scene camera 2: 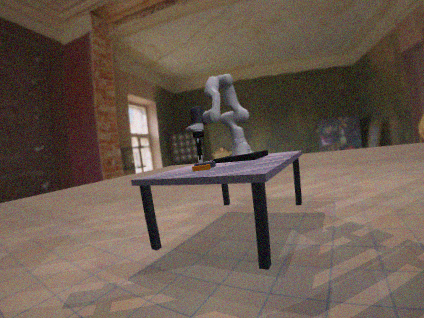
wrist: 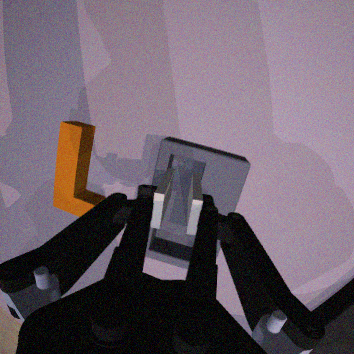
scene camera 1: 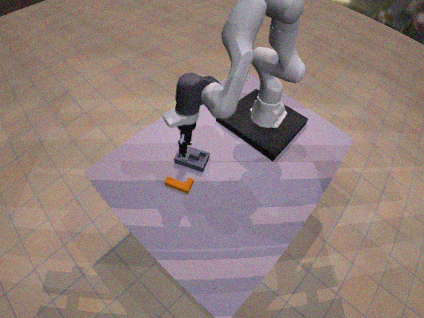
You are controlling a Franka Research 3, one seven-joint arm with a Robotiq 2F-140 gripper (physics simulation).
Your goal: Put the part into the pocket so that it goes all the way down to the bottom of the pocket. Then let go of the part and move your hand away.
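The part is an orange L-shaped piece [scene camera 1: 178, 184] [scene camera 2: 201, 168] [wrist: 69, 170]. It lies flat on the table, beside and apart from the grey block [scene camera 1: 198, 165] [scene camera 2: 212, 163] [wrist: 222, 172] that has the pocket in its top. My gripper [scene camera 1: 184, 154] [scene camera 2: 200, 161] [wrist: 181, 183] points down at the block, with its fingertips at the pocket area. Its fingers are slightly parted, and the grey of the block shows between them. The part is not between them. In the wrist view the fingers hide some of the pocket, and whether the tips touch the block cannot be told.
The arm stands on a black base plate [scene camera 1: 274, 147] [scene camera 2: 245, 157] on the purple table [scene camera 1: 230, 240] [scene camera 2: 225, 173]. In scene camera 1 the plate is to the right of and behind the block. The table's left corner is to the left of the part.
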